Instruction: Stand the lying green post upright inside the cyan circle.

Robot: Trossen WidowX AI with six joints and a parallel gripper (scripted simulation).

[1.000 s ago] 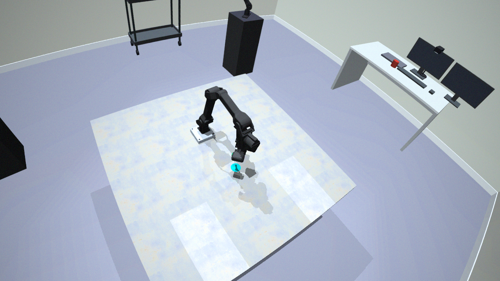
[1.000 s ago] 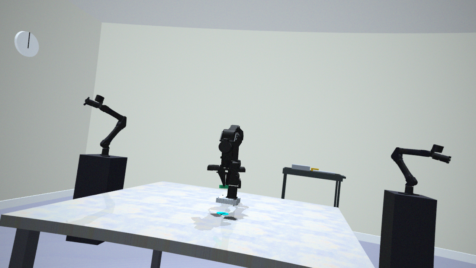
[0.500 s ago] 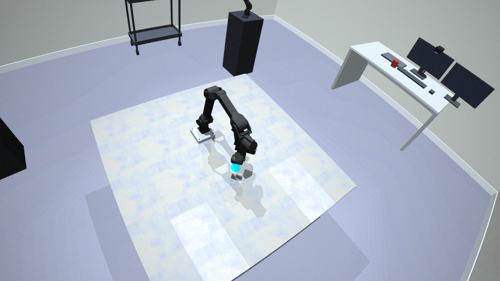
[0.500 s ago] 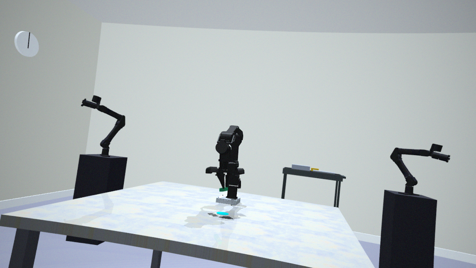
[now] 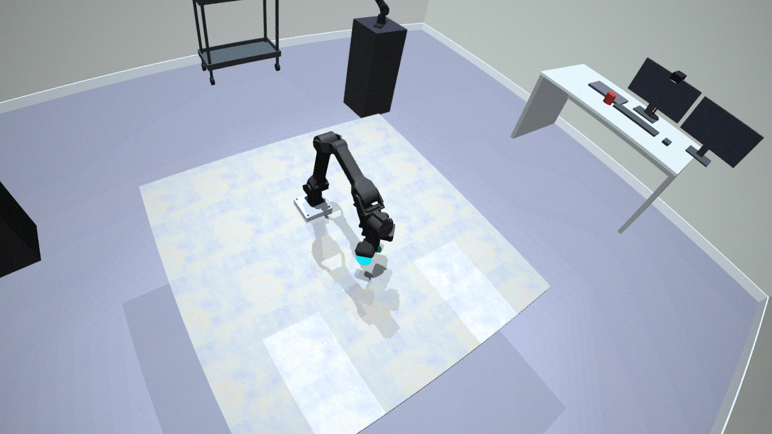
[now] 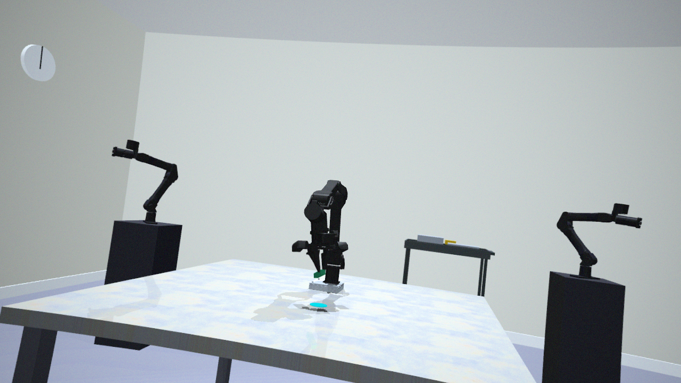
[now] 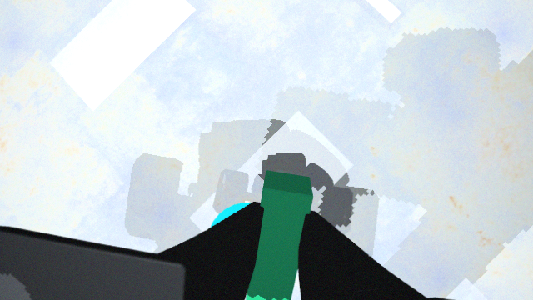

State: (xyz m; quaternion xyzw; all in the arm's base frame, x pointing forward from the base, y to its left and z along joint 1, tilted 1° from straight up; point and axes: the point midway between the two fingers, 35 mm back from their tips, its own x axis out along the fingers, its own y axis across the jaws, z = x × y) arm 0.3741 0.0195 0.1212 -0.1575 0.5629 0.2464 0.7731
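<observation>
Now: gripper tip 120 mm above the cyan circle, 50 mm past it and 10 mm to the left of it. The rest, counted from my gripper tip: green post: 20 mm behind, 10 mm to the right, 10 mm below.
</observation>
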